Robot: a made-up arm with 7 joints.
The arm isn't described. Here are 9 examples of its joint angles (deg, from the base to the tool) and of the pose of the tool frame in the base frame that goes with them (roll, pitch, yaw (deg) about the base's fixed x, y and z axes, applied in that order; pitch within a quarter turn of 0, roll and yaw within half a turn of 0; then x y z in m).
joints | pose
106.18 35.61 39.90 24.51 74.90 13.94 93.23 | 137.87 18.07 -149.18 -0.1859 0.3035 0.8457
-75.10 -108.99 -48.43 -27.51 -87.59 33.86 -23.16 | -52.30 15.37 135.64 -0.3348 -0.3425 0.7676
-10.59 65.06 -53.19 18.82 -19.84 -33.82 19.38 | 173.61 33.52 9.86 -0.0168 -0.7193 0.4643
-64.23 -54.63 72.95 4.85 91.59 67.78 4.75 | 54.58 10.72 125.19 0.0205 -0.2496 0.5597
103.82 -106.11 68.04 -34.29 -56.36 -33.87 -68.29 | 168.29 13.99 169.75 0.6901 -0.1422 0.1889
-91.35 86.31 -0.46 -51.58 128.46 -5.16 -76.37 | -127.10 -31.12 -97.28 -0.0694 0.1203 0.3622
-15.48 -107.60 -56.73 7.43 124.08 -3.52 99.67 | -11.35 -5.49 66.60 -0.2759 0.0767 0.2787
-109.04 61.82 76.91 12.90 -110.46 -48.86 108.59 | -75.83 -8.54 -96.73 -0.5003 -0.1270 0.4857
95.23 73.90 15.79 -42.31 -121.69 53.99 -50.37 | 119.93 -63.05 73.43 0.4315 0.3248 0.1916
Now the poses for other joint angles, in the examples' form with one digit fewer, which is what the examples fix.
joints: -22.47 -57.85 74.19 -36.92 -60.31 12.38 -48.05
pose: 100.4 -10.3 21.5 -0.219 -0.583 0.080
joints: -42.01 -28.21 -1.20 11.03 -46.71 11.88 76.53
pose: 147.9 37.8 -80.9 -0.450 -0.575 0.450
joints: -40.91 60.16 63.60 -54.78 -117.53 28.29 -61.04
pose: -4.0 -66.4 99.8 0.218 -0.573 0.472
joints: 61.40 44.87 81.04 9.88 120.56 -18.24 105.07
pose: 50.5 36.9 127.1 -0.178 -0.013 0.555
